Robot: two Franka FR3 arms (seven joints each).
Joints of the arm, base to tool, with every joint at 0 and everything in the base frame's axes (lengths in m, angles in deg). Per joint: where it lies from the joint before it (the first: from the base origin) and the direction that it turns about. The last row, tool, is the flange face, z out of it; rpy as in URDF.
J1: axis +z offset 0 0 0.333
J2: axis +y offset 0 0 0
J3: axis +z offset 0 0 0.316
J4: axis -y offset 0.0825 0 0
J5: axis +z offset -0.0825 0 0.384
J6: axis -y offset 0 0 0
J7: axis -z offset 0.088 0 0
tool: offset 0 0 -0.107 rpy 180 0 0
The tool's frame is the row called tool.
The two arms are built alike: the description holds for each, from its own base.
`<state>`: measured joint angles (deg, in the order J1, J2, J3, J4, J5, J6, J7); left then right.
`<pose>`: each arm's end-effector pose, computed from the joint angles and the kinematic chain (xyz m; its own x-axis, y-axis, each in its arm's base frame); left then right.
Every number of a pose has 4 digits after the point.
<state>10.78 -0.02 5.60 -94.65 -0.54 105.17 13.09 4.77 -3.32 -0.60 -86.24 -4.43 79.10 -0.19</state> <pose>0.5546 0.1623 0.6112 0.9821 0.0551 0.1803 0.0619 -0.9976 -0.0322 0.5149 0.0279 0.6702 0.9959 0.0613 -0.0663 0.0663 -0.9949 0.0758</pose>
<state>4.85 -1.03 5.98 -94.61 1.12 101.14 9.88 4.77 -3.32 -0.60 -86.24 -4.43 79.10 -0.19</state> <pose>0.5560 0.1086 0.6143 0.9919 0.0115 0.1265 0.0167 -0.9991 -0.0399 0.5149 0.0279 0.6702 0.9959 0.0613 -0.0663 0.0663 -0.9949 0.0758</pose>
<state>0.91 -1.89 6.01 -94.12 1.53 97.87 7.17 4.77 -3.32 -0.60 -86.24 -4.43 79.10 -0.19</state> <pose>0.5526 0.0706 0.6211 0.9955 -0.0082 0.0944 -0.0049 -0.9994 -0.0353 0.5149 0.0279 0.6702 0.9959 0.0613 -0.0663 0.0663 -0.9949 0.0758</pose>
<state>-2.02 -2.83 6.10 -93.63 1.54 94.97 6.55 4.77 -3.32 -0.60 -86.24 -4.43 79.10 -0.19</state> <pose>0.5459 0.0431 0.6294 0.9966 -0.0453 0.0695 -0.0433 -0.9986 -0.0297 0.5149 0.0279 0.6702 0.9959 0.0613 -0.0663 0.0663 -0.9949 0.0758</pose>
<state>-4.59 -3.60 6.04 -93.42 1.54 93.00 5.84 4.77 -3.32 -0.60 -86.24 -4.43 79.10 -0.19</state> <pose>0.5399 0.0183 0.6351 0.9956 -0.0778 0.0528 -0.0765 -0.9967 -0.0258 0.5149 0.0279 0.6702 0.9959 0.0613 -0.0663 0.0663 -0.9949 0.0758</pose>
